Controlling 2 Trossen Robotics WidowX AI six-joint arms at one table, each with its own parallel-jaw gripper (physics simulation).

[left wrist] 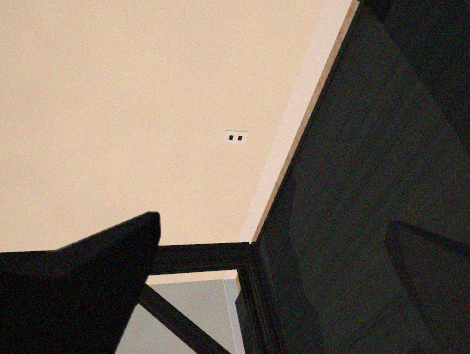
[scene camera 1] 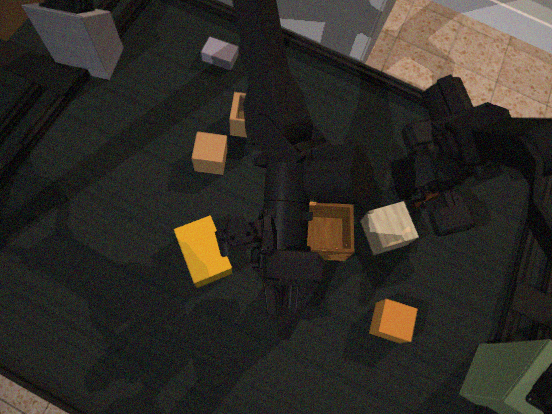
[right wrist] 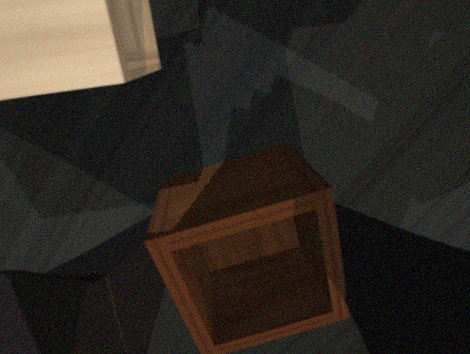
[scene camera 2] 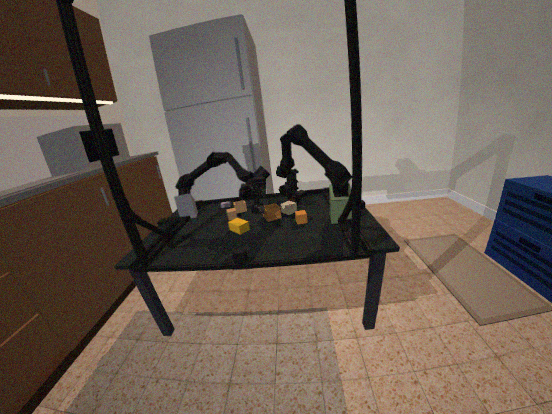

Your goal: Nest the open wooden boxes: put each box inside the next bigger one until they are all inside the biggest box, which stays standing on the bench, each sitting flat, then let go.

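Frame: origin at the left arm's base, x right, y ahead, z up, level; metres.
Seen in the pictures: left gripper, fingertip midpoint: (left wrist: 272, 227) (scene camera 1: 277, 330) (scene camera 2: 264, 205); right gripper, fingertip midpoint: (scene camera 1: 417, 191) (right wrist: 244, 215); left arm's base at its link origin: (scene camera 1: 67, 8) (scene camera 2: 184, 197); right arm's base at its link origin: (scene camera 2: 340, 191).
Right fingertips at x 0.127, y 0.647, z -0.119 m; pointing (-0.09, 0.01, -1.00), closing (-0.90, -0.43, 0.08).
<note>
Pixels of each thing's top centre, then the offset from my right fingertips to it.
- big open brown wooden box at its top centre: (scene camera 1: 329, 226) (scene camera 2: 270, 206) dx +0.121, dy -0.154, dz +0.056 m
- small dark wooden box at its top centre: (right wrist: 260, 285) (scene camera 1: 427, 183) dx -0.001, dy +0.003, dz +0.034 m
- cream block at its top centre: (scene camera 1: 393, 223) (scene camera 2: 288, 203) dx +0.089, dy -0.051, dz +0.045 m
- light tan open box at its top centre: (scene camera 1: 252, 108) (scene camera 2: 239, 202) dx -0.060, dy -0.317, dz +0.049 m
- yellow block at its top centre: (scene camera 1: 202, 248) (scene camera 2: 238, 221) dx +0.195, dy -0.336, dz +0.039 m
- tan block at its top centre: (scene camera 1: 209, 146) (scene camera 2: 231, 210) dx +0.027, dy -0.369, dz +0.044 m
- orange block at its top centre: (scene camera 1: 398, 319) (scene camera 2: 300, 212) dx +0.237, dy -0.027, dz +0.044 m
- purple block at its top centre: (scene camera 1: 219, 49) (scene camera 2: 225, 202) dx -0.191, dy -0.410, dz +0.019 m
A big open brown wooden box (scene camera 1: 351, 230) (scene camera 2: 272, 212) stands upright mid-table. A small dark wooden box (scene camera 1: 430, 197) (right wrist: 255, 175) sits behind the cream block (scene camera 1: 389, 226) (scene camera 2: 288, 207) (right wrist: 89, 42). It is mostly hidden under my right arm. My right gripper (scene camera 1: 432, 203) (scene camera 2: 288, 192) is down around it, and the box fills the space between the fingers. A light tan open box (scene camera 1: 238, 119) (scene camera 2: 240, 205) lies on its side, partly behind my left arm. My left gripper (scene camera 1: 227, 244) (scene camera 2: 254, 190) is open and empty. It hangs by the yellow block (scene camera 1: 200, 250) (scene camera 2: 238, 226).
A tan block (scene camera 1: 209, 152) (scene camera 2: 232, 213), an orange block (scene camera 1: 393, 320) (scene camera 2: 301, 217) and a purple block (scene camera 1: 219, 52) (scene camera 2: 225, 204) lie about. A grey pedestal (scene camera 1: 94, 41) (scene camera 2: 186, 205) and a green pedestal (scene camera 1: 473, 382) (scene camera 2: 338, 205) stand at opposite ends.
</note>
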